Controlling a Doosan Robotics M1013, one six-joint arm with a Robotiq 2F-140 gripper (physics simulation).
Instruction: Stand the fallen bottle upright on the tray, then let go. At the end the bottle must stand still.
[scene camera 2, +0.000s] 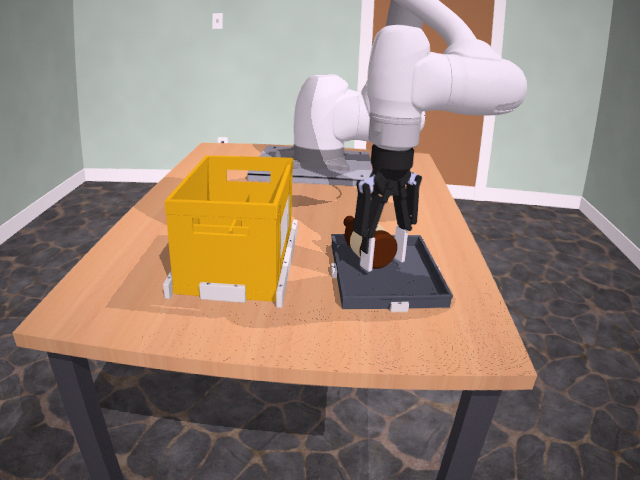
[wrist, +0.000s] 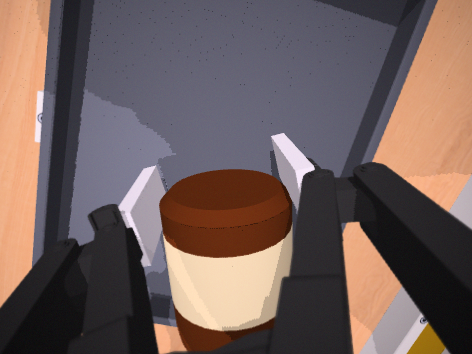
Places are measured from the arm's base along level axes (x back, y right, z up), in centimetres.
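Pixels of known places: gripper, fingertip midpoint: (scene camera 2: 382, 263) (wrist: 218, 171); arm's base at its link origin: (scene camera 2: 317, 161).
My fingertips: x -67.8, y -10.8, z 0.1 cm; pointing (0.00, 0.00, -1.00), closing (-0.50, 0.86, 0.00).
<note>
For each thing: its top centre in the pictures, then the offset to it from my fingertips. Level surfaces: height alone.
- brown bottle at its top centre: (wrist: 236, 347) (scene camera 2: 365, 218) dx +7.4, dy +2.9, dz +6.0 cm
- dark grey tray at its top centre: (wrist: 209, 162) (scene camera 2: 387, 261) dx -0.6, dy -0.7, dz +0.7 cm
- tall yellow crate at its top centre: (scene camera 2: 235, 176) dx +2.9, dy +27.8, dz +15.6 cm
- table at its surface level: dz -1.9 cm
A brown bottle (scene camera 2: 384, 255) (wrist: 230, 285) with a cream label lies on its side over the back left part of the dark grey tray (scene camera 2: 366, 301) (wrist: 225, 75). Its flat base faces the scene camera. Its neck points to the back left, a little raised, at the tray's back edge. My gripper (scene camera 2: 384, 250) (wrist: 218, 171) points down and is shut on the bottle, with one pale finger pad on each side of the body near its base. In the wrist view the neck is hidden, and the black fingers cover part of the body.
A tall yellow crate (scene camera 2: 222, 258) (wrist: 431, 342) stands on the table (scene camera 2: 310, 351) to the left of the tray, with white blocks around its foot. The tray has low walls and small white blocks at its outer sides. The robot's base is behind.
</note>
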